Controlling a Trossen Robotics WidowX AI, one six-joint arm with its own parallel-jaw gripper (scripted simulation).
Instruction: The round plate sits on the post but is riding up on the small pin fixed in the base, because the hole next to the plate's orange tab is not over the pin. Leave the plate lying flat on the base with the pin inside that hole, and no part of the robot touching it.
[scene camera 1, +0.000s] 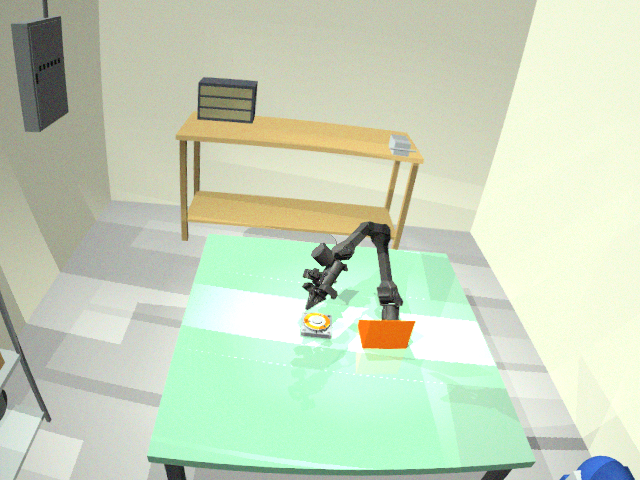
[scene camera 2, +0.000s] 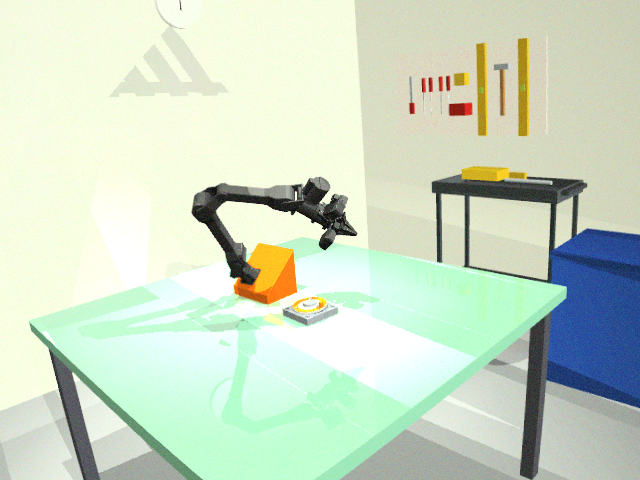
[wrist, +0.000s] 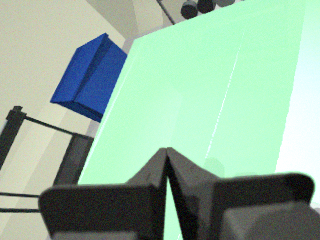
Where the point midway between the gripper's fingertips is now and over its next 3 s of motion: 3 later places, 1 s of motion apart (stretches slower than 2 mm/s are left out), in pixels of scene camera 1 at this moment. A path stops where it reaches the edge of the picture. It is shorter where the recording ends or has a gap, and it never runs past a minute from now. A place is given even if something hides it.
The gripper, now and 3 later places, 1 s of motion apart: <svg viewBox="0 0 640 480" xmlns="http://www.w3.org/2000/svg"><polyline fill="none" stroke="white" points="306,309 304,313 305,321 311,326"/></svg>
